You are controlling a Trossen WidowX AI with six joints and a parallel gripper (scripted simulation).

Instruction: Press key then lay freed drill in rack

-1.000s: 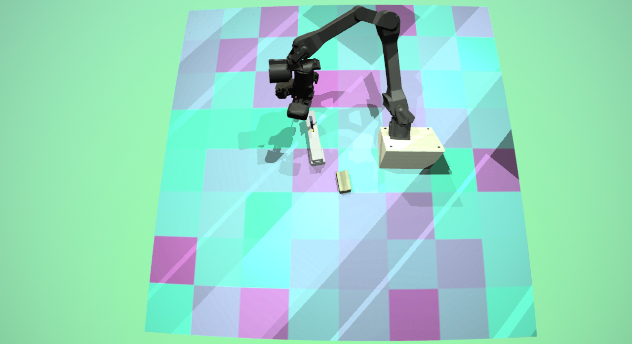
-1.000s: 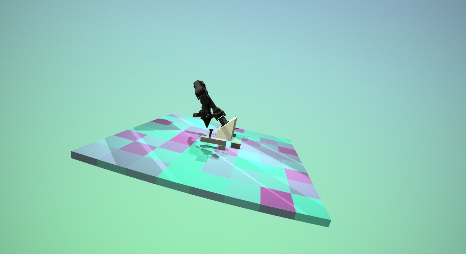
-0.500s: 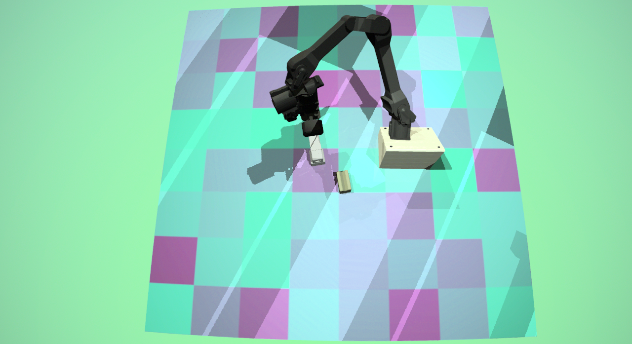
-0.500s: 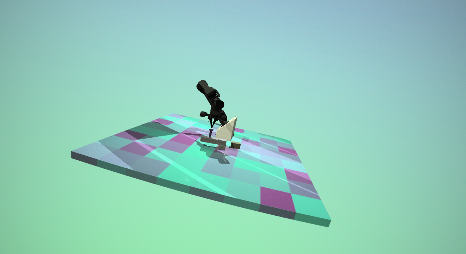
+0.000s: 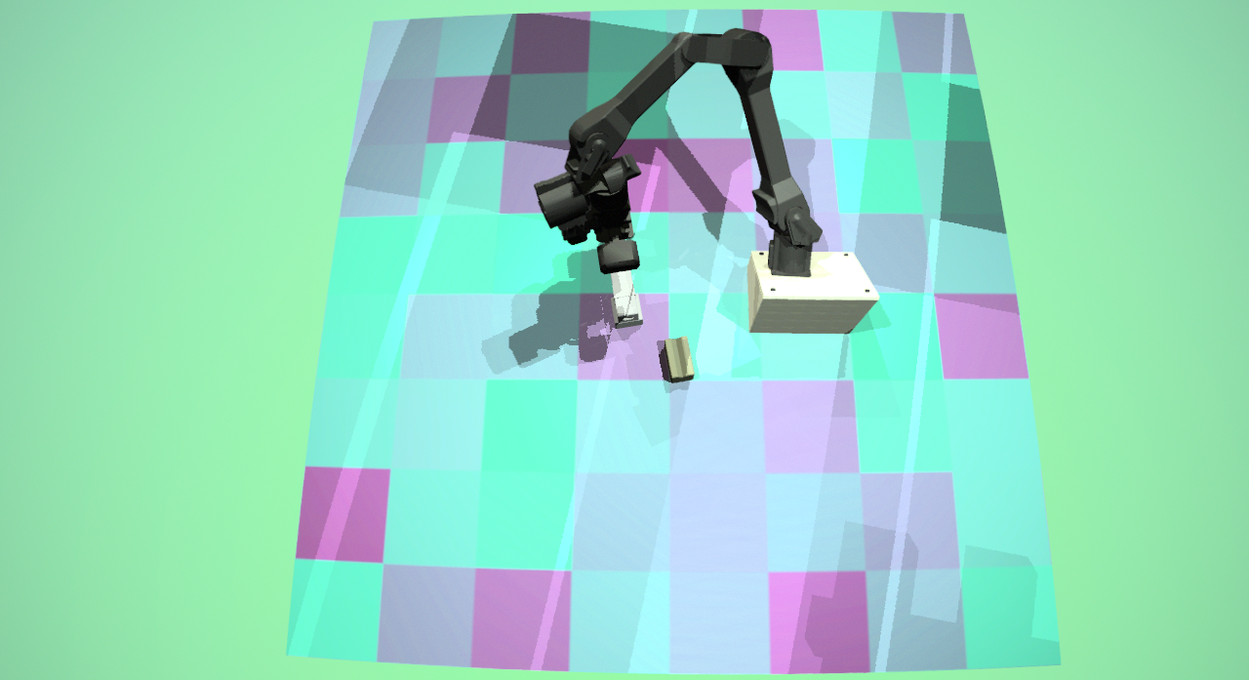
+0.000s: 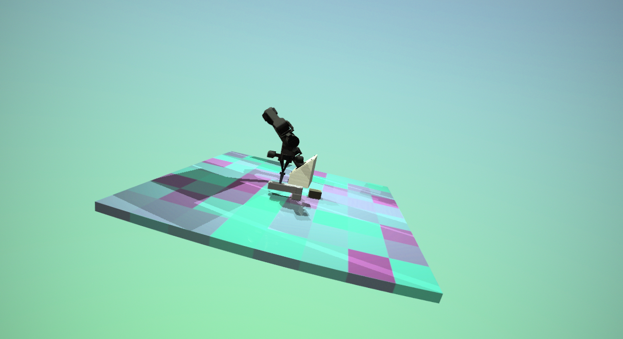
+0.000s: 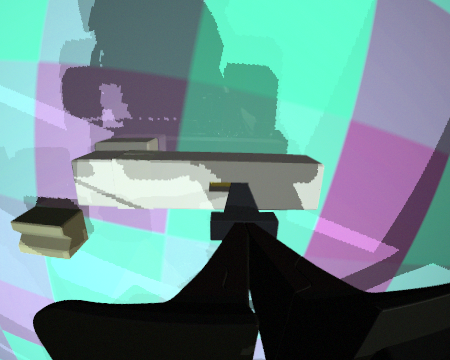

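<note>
Right now the drill is 80 mm below my gripper tip, 50 mm to the left of it and 10 mm behind it. Also, from my gripper tip: grey fixture (90 mm below, 30 mm to the left, 10 mm behind); then olive rack (170 mm to the left, 120 mm behind, 110 mm below).
</note>
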